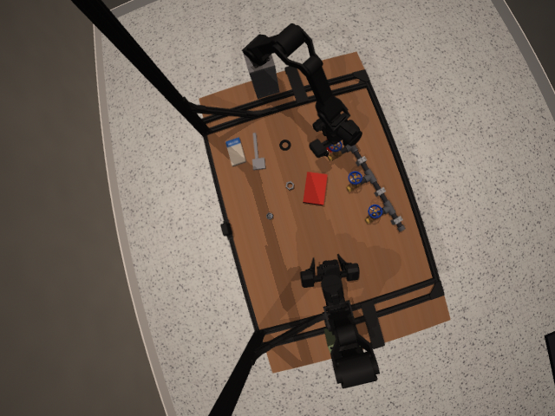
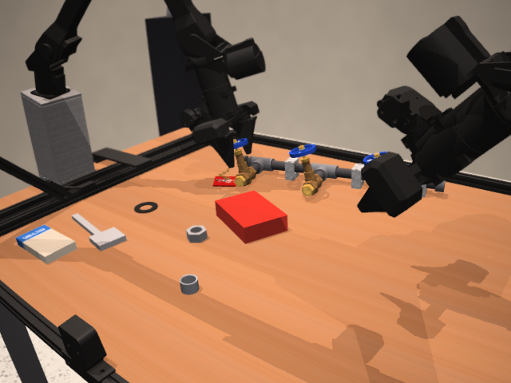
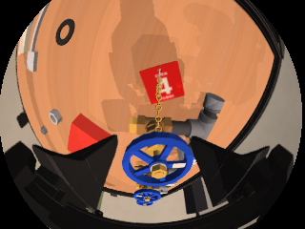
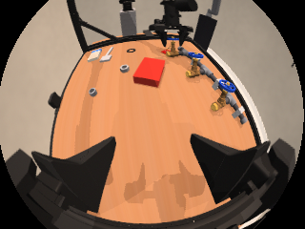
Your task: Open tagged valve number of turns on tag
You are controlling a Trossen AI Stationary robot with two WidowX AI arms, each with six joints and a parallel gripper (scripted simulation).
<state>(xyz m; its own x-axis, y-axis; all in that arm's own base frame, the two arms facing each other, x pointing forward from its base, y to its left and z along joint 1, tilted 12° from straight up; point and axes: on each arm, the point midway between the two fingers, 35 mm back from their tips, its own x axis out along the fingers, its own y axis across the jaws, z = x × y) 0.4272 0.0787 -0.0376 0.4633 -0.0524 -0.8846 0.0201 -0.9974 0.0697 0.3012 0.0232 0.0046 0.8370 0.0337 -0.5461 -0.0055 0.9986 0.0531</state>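
The red tag is 90 mm below my left hand, 40 mm to the left of it and 10 mm behind it. Round my left hand: box: 380 mm behind, 120 mm to the left, 80 mm below; then red block: 120 mm to the right, 110 mm behind, 80 mm below; then grey t-shaped piece: 300 mm behind, 90 mm below, 80 mm to the left.
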